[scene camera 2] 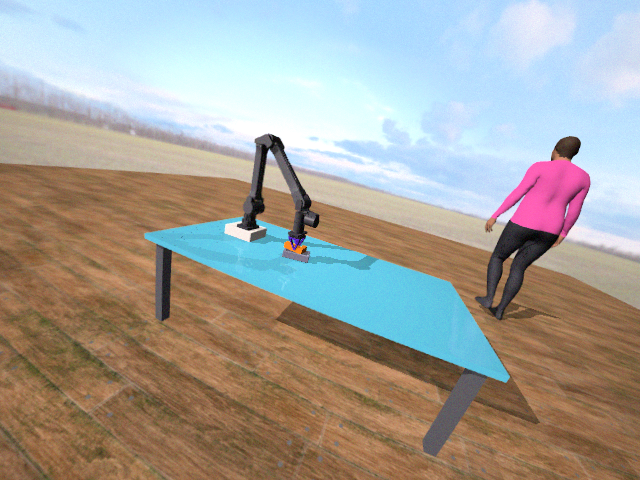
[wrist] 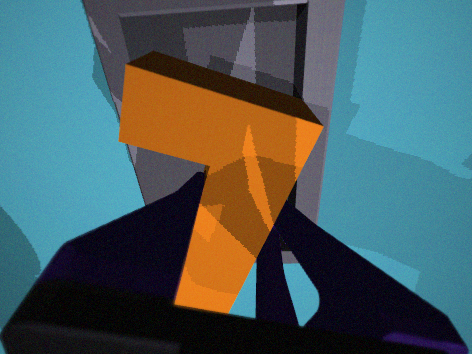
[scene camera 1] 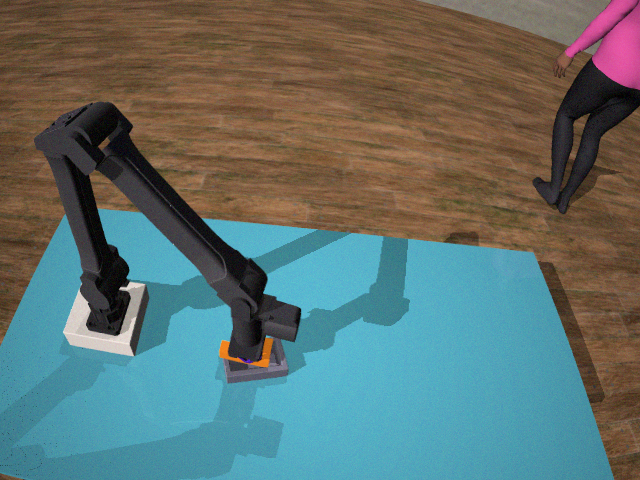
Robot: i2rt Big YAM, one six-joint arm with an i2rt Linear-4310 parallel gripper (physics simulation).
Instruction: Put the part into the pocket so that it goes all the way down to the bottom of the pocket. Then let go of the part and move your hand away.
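Places are measured from the arm's base along level axes (x right, y back, z down), in metres.
Pixels of known places: gripper, fingertip midpoint: (scene camera 2: 295,249) (wrist: 233,192) (scene camera 1: 248,356); arm's base, origin of the base link: (scene camera 2: 248,227) (scene camera 1: 109,312).
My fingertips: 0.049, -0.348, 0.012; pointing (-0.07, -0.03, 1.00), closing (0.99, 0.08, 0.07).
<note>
Ahead of a thing's pixels: the offset from my fingertips to its top centre, as dx, dy, dz. Level surfaces: height alone.
The orange, angled part @[-0.015, +0.008, -0.024] (scene camera 1: 268,352) (scene camera 2: 295,249) (wrist: 215,120) is held between the purple fingers of my gripper (scene camera 1: 247,360) (scene camera 2: 295,242) (wrist: 233,192), which is shut on it. The grey walled block with the pocket @[-0.007, -0.011, +0.009] (scene camera 1: 258,376) (scene camera 2: 296,257) (wrist: 323,60) stands on the table below. The part is over the block, above its rim, and covers much of the opening. In the wrist view the part's wide bar is turned relative to the pocket's walls, and its left end reaches over the block's left wall. The part's underside and any contact with the rim are hidden.
The blue table @[dz +0.045] (scene camera 1: 439,361) (scene camera 2: 361,304) carries the white base block (scene camera 1: 98,342) (scene camera 2: 242,232) of my arm, left of the pocket block. A person in a pink top (scene camera 1: 617,56) (scene camera 2: 555,196) stands on the floor beyond the table.
</note>
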